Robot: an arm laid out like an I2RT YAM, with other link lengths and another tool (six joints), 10 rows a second.
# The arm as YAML. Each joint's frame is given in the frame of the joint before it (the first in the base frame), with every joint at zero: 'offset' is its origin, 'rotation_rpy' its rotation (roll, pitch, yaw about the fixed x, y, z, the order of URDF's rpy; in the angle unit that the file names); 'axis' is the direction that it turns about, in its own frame. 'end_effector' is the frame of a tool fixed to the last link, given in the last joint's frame.
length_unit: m
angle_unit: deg
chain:
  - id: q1
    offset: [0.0, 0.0, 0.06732]
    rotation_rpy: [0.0, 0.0, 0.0]
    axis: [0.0, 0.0, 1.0]
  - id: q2
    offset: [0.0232, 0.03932, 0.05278]
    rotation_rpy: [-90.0, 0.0, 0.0]
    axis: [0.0, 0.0, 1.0]
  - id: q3
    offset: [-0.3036, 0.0, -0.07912]
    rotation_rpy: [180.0, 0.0, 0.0]
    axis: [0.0, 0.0, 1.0]
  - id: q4
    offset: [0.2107, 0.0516, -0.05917]
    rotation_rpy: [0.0, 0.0, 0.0]
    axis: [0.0, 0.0, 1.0]
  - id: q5
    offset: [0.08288, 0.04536, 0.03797]
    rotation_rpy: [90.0, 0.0, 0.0]
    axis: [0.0, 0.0, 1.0]
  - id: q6
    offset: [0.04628, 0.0, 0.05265]
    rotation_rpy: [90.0, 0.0, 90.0]
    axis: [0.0, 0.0, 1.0]
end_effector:
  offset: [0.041, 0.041, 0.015]
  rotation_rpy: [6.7, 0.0, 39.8]
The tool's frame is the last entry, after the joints.
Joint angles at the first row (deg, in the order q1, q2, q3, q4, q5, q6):
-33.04, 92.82, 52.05, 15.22, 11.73, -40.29
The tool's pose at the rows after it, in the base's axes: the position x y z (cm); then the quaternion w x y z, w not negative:
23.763 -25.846 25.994 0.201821 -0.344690 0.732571 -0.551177
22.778 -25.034 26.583 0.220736 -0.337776 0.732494 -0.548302
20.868 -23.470 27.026 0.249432 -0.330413 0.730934 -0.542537
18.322 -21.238 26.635 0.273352 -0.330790 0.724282 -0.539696
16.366 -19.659 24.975 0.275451 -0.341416 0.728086 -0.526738
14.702 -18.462 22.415 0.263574 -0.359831 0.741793 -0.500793
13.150 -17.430 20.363 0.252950 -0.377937 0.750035 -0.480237
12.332 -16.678 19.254 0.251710 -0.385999 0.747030 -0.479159
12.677 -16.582 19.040 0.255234 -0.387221 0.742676 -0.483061
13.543 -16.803 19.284 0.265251 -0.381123 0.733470 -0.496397
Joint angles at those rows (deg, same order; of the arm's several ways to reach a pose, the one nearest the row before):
-33.04, 91.61, 51.57, 14.74, 11.16, -39.90
-33.04, 88.29, 50.20, 13.50, 9.69, -38.35
-32.99, 82.43, 46.61, 12.25, 7.29, -36.25
-32.36, 75.02, 40.05, 12.62, 5.50, -35.14
-31.88, 70.65, 33.89, 12.93, 4.64, -35.16
-31.68, 68.66, 27.86, 12.97, 3.92, -35.75
-31.68, 66.76, 22.68, 13.08, 3.14, -36.82
-30.96, 65.43, 18.74, 15.46, 3.38, -37.34
-30.04, 66.37, 17.89, 17.94, 3.90, -37.17
-29.19, 68.25, 17.89, 22.07, 4.53, -36.67

